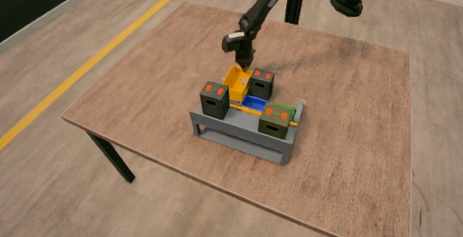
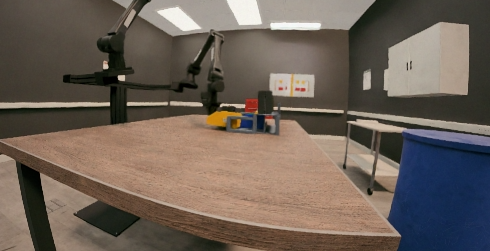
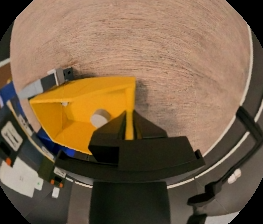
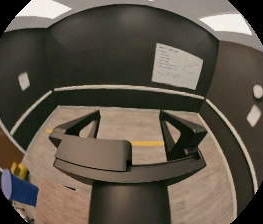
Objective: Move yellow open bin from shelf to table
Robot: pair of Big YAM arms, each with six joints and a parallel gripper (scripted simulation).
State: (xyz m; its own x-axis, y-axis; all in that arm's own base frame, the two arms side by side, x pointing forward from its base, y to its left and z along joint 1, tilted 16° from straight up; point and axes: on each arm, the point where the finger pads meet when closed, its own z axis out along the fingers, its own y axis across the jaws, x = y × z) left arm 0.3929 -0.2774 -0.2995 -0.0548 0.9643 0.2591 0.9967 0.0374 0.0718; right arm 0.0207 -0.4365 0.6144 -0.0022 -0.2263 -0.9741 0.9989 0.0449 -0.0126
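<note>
Now: left hand 80 mm short of the yellow open bin and 10 mm to the right of it. Also, from my left hand: grey shelf: 230 mm ahead, 130 mm to the left, 10 mm above; dark lidded bin: 60 mm ahead, 110 mm to the left.
</note>
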